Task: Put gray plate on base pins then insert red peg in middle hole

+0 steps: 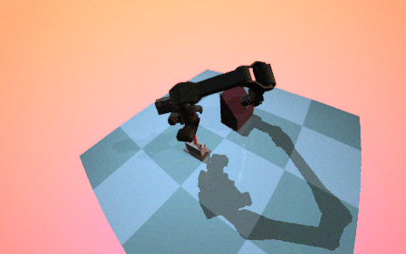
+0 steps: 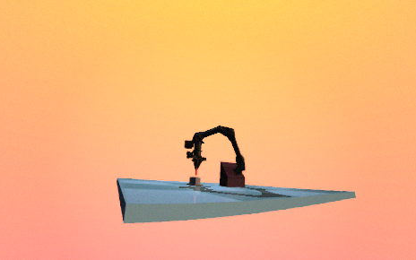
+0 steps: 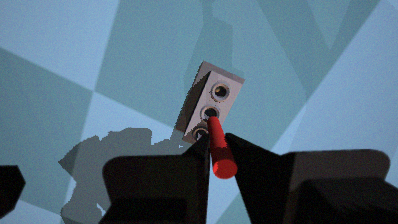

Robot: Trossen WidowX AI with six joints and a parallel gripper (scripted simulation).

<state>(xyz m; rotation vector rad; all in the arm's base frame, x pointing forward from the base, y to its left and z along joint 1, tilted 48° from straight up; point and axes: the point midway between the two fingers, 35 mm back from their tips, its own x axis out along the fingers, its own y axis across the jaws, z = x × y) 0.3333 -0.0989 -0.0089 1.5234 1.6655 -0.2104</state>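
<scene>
Now: the red peg right at my gripper tip. From my gripper tip the other things lie so: gray plate: 7 cm below.
</scene>
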